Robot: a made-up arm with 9 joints. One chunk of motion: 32 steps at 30 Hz.
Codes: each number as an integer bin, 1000 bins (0 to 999) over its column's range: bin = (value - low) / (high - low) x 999, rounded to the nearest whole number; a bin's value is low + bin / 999 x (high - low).
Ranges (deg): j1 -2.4..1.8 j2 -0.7..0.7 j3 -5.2..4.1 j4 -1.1..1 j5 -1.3..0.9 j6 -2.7..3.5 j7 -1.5..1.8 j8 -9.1..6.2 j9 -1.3..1
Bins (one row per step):
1: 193 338 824 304 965 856 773 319 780
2: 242 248 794 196 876 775 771 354 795
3: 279 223 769 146 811 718 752 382 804
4: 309 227 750 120 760 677 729 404 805
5: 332 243 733 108 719 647 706 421 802
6: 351 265 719 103 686 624 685 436 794
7: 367 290 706 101 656 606 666 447 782
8: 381 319 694 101 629 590 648 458 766
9: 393 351 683 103 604 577 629 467 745
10: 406 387 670 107 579 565 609 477 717
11: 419 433 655 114 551 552 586 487 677
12: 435 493 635 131 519 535 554 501 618
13: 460 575 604 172 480 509 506 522 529
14: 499 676 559 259 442 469 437 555 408
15: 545 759 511 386 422 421 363 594 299
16: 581 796 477 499 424 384 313 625 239
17: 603 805 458 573 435 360 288 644 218
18: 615 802 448 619 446 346 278 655 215
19: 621 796 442 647 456 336 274 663 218
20: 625 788 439 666 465 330 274 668 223
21: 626 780 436 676 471 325 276 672 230
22: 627 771 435 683 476 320 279 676 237
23: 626 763 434 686 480 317 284 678 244
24: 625 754 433 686 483 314 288 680 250
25: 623 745 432 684 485 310 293 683 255
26: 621 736 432 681 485 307 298 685 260
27: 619 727 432 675 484 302 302 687 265
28: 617 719 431 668 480 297 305 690 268
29: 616 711 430 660 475 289 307 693 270
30: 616 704 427 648 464 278 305 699 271
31: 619 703 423 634 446 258 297 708 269
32: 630 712 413 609 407 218 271 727 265
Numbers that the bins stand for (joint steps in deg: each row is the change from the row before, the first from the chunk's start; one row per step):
1: -1.589 -0.226 2.471 -0.461 0.825 2.613 1.053 -4.214 0.496
2: -1.383 -0.352 2.192 -0.688 0.629 2.110 1.047 -3.678 0.530
3: -1.227 -0.387 1.959 -0.793 0.486 1.756 0.984 -3.250 0.551
4: -1.101 -0.382 1.782 -0.848 0.374 1.502 0.908 -2.913 0.553
5: -1.004 -0.359 1.624 -0.873 0.283 1.315 0.832 -2.652 0.546
6: -0.924 -0.329 1.493 -0.883 0.211 1.173 0.763 -2.423 0.528
7: -0.857 -0.294 1.372 -0.888 0.145 1.061 0.700 -2.254 0.500
8: -0.798 -0.253 1.261 -0.888 0.085 0.962 0.641 -2.086 0.464
9: -0.748 -0.208 1.158 -0.883 0.030 0.881 0.578 -1.948 0.415
10: -0.693 -0.158 1.037 -0.875 -0.025 0.807 0.512 -1.795 0.351
11: -0.638 -0.093 0.898 -0.860 -0.087 0.726 0.436 -1.641 0.259
12: -0.571 -0.009 0.711 -0.825 -0.157 0.620 0.330 -1.427 0.123
13: -0.466 0.106 0.423 -0.738 -0.243 0.459 0.171 -1.105 -0.082
14: -0.302 0.247 0.004 -0.556 -0.327 0.211 -0.056 -0.600 -0.361
15: -0.109 0.364 -0.443 -0.289 -0.371 -0.087 -0.301 -0.003 -0.612
16: 0.043 0.416 -0.759 -0.051 -0.366 -0.317 -0.466 0.472 -0.750
17: 0.135 0.428 -0.936 0.105 -0.342 -0.466 -0.549 0.763 -0.798
18: 0.186 0.424 -1.029 0.201 -0.318 -0.553 -0.582 0.932 -0.805
19: 0.211 0.416 -1.085 0.260 -0.296 -0.615 -0.595 1.054 -0.798
20: 0.228 0.404 -1.113 0.300 -0.276 -0.652 -0.595 1.131 -0.787
21: 0.232 0.393 -1.141 0.321 -0.263 -0.683 -0.588 1.192 -0.770
22: 0.236 0.380 -1.150 0.336 -0.252 -0.714 -0.578 1.253 -0.754
23: 0.232 0.369 -1.160 0.342 -0.243 -0.733 -0.562 1.284 -0.738
24: 0.228 0.357 -1.169 0.342 -0.236 -0.751 -0.549 1.314 -0.724
25: 0.219 0.344 -1.178 0.338 -0.232 -0.776 -0.532 1.360 -0.713
26: 0.211 0.331 -1.178 0.332 -0.232 -0.795 -0.516 1.391 -0.701
27: 0.202 0.319 -1.178 0.319 -0.234 -0.826 -0.502 1.422 -0.690
28: 0.194 0.308 -1.188 0.304 -0.243 -0.857 -0.492 1.468 -0.683
29: 0.190 0.296 -1.197 0.287 -0.254 -0.906 -0.486 1.514 -0.678
30: 0.190 0.287 -1.225 0.262 -0.278 -0.975 -0.492 1.605 -0.676
31: 0.202 0.285 -1.262 0.233 -0.318 -1.099 -0.519 1.743 -0.681
32: 0.249 0.298 -1.355 0.180 -0.404 -1.347 -0.605 2.034 -0.690

